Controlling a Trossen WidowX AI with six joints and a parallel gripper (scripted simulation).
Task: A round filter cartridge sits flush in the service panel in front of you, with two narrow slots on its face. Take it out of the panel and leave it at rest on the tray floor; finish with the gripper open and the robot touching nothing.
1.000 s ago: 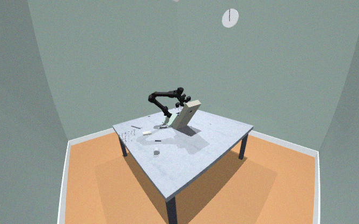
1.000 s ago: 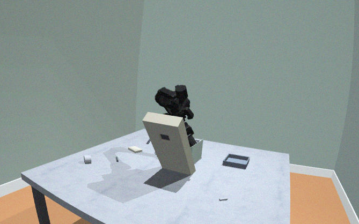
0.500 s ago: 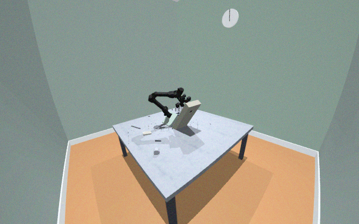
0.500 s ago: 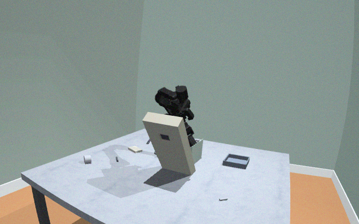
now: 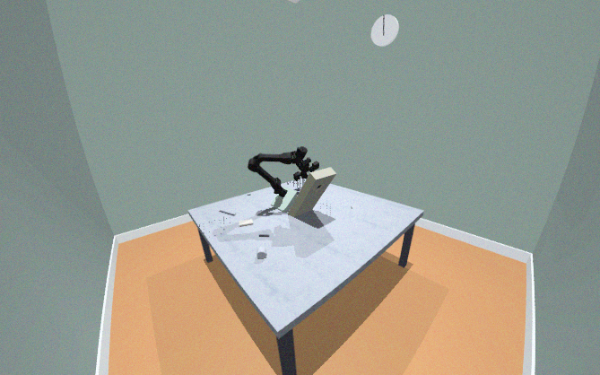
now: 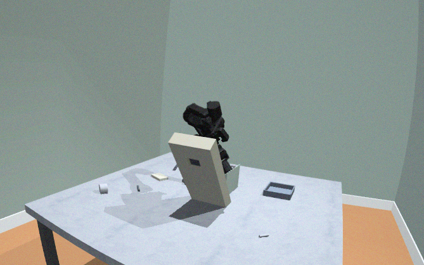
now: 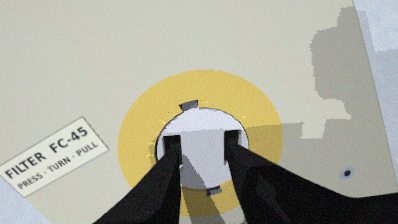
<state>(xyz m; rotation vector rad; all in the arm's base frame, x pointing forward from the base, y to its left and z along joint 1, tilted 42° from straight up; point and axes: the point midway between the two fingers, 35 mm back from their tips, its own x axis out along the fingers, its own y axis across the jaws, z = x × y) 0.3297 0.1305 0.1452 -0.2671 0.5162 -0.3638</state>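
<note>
Now: the round filter cartridge 20 mm ahead of my gripper tip and 10 mm below it. From my gripper tip the other things lie so: beige block 270 mm behind, 380 mm to the right, 270 mm below; then pale peg 70 mm ahead, 330 mm to the left, 270 mm below; then grey tray 420 mm behind, 280 mm to the left, 270 mm below.
</note>
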